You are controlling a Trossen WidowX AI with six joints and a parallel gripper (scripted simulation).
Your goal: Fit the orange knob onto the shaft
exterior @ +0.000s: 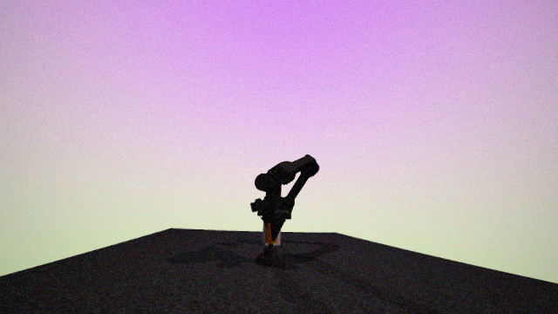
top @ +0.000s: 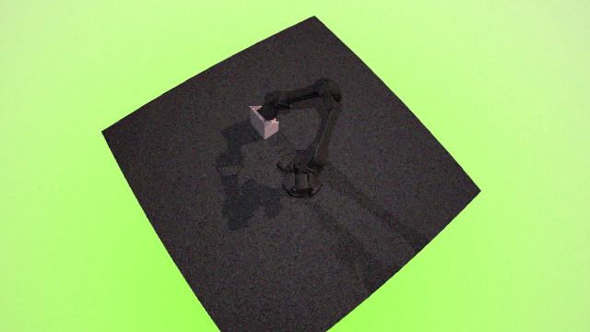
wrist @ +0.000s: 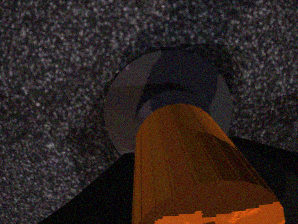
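My gripper tip is now 20 mm below the orange knob. Also, from my gripper tip: round pedestal: 40 mm below.
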